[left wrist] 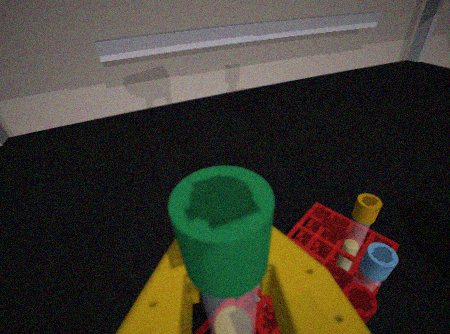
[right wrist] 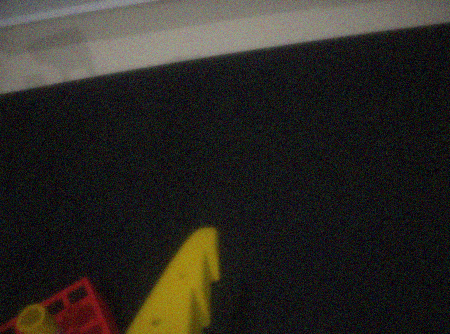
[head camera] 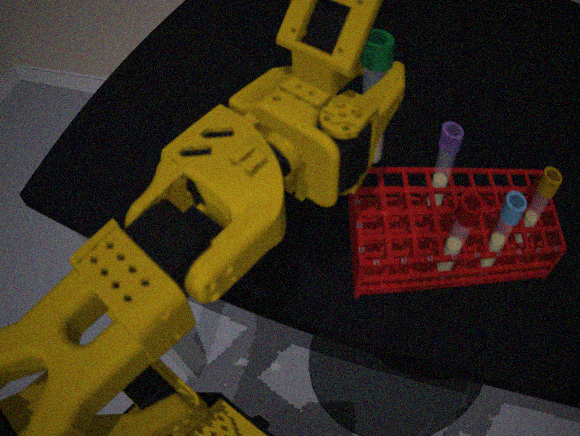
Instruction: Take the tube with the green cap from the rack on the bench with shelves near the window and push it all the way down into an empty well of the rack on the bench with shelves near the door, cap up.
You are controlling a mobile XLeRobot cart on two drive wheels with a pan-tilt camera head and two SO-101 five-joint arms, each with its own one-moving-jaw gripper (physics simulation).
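Frame: origin at the left arm's base, x ahead, y left, z up, level; millimetres.
Where they show: left hand at its tool point: (left wrist: 205,237) (head camera: 378,58); right hand at its tool point: (right wrist: 217,246).
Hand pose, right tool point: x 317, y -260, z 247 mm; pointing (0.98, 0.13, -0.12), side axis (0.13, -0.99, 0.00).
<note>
Each offset is from my right tool point to the top centre of the thing. Level surfaces: height alone.
The green-capped tube {dy +264, dx -77, dz -23 mm} (head camera: 378,52) (left wrist: 222,235) is upright, cap up, between the jaws of my left gripper (left wrist: 227,295), which is shut on it. In the head camera the tube's lower end shows past the gripper, just behind the near-left corner region of the red rack {dy +198, dx -13, dz -202 mm} (head camera: 356,240) (left wrist: 327,235) (right wrist: 100,305); whether it is over a well cannot be told. The rack holds tubes with purple {dy +235, dx -2, dz -140 mm} (head camera: 451,137), dark red {dy +191, dx -51, dz -140 mm} (head camera: 469,209), light blue {dy +160, dx -24, dz -140 mm} (head camera: 513,207) (left wrist: 379,262) and orange-yellow {dy +142, dx +24, dz -140 mm} (head camera: 549,182) (left wrist: 367,208) caps. My right gripper shows one notched jaw in the right wrist view and is fully open.
The rack stands on a black bench top {dz -259 mm} (head camera: 280,280) (left wrist: 100,200) (right wrist: 300,150). A pale wall with a light ledge (left wrist: 240,37) rises behind it. The bench's front edge runs below the rack in the head camera, with a round dark shape (head camera: 390,385) beneath it.
</note>
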